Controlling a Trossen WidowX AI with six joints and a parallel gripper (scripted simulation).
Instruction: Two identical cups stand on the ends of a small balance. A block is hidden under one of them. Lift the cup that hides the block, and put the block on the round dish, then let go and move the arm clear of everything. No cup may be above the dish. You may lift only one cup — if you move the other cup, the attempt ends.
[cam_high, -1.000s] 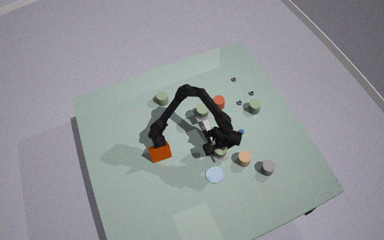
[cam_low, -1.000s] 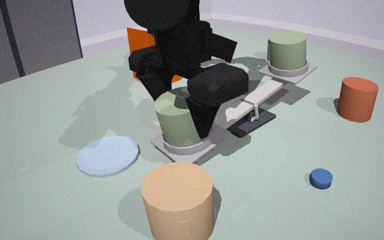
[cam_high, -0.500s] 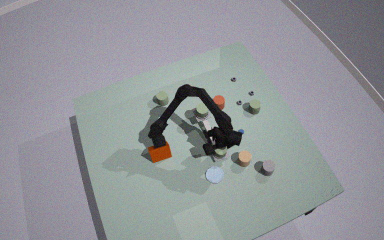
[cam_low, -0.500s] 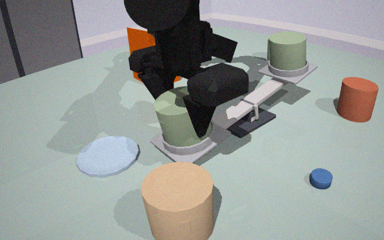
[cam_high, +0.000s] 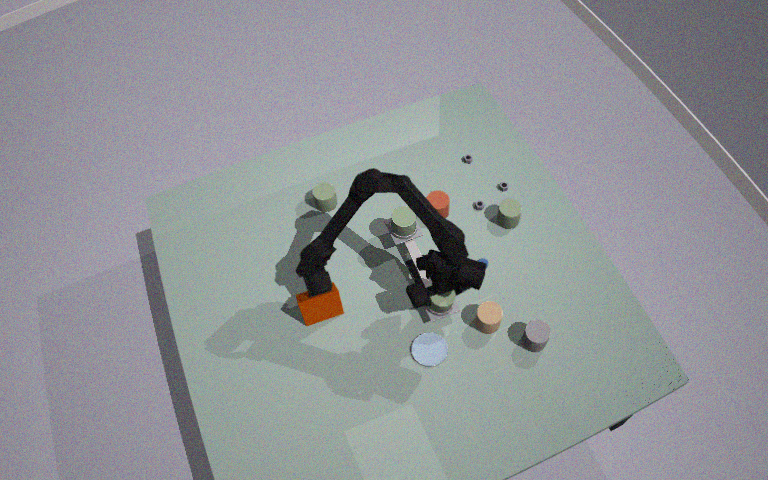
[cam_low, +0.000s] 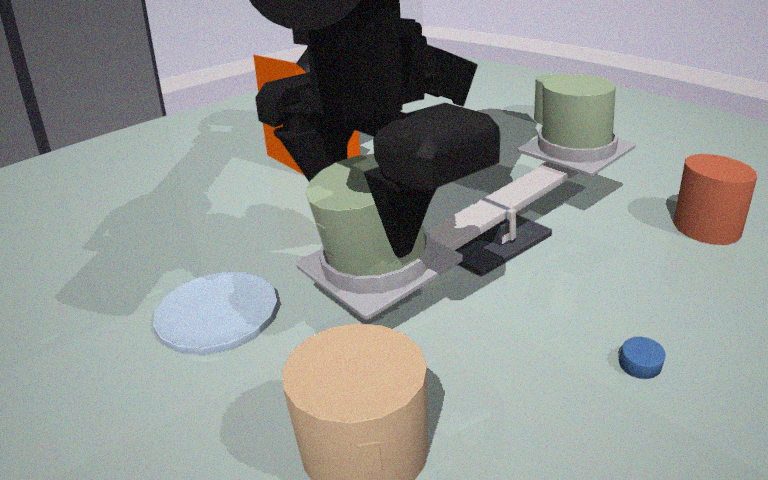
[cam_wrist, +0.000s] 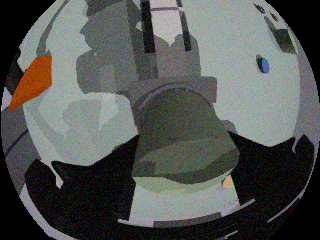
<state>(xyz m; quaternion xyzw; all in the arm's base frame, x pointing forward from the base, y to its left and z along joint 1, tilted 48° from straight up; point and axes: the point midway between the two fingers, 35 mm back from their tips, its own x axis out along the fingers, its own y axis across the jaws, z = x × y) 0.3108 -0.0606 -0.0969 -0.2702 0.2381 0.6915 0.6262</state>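
Right now the grey block is 1 cm below my gripper tip. The rest, counted from my gripper tip: round dish: 7 cm behind, 11 cm to the right, 6 cm below; then tan cylinder: 13 cm ahead, 9 cm to the right, 3 cm below; then blue disc: 17 cm ahead, 10 cm to the left, 6 cm below.
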